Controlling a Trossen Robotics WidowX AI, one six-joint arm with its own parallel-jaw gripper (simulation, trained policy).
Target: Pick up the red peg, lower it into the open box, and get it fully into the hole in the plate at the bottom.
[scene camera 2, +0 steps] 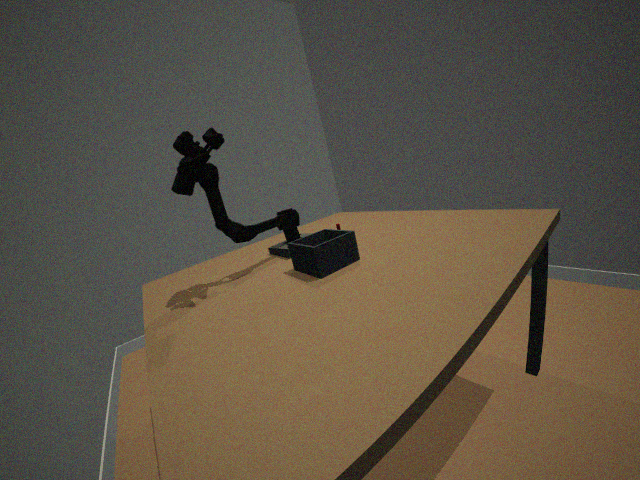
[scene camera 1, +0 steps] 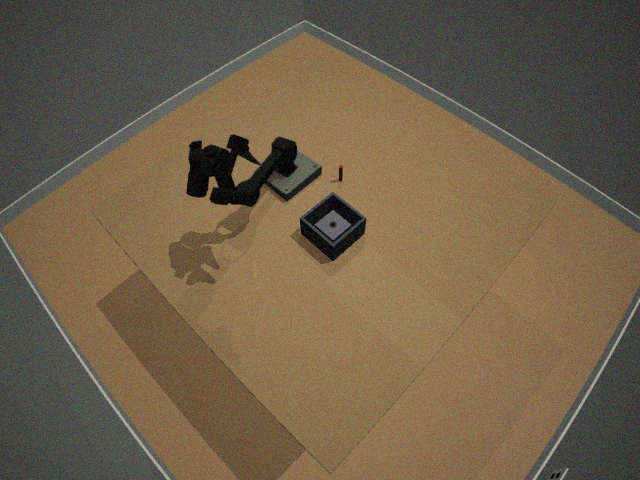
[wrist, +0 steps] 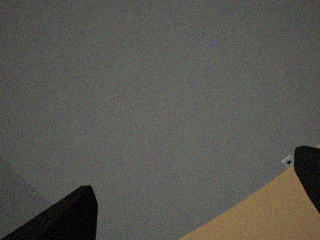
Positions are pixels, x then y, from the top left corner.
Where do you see a dark box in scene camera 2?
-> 320, 254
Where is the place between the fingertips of my gripper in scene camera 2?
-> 214, 144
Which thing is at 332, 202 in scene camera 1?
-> A dark box.
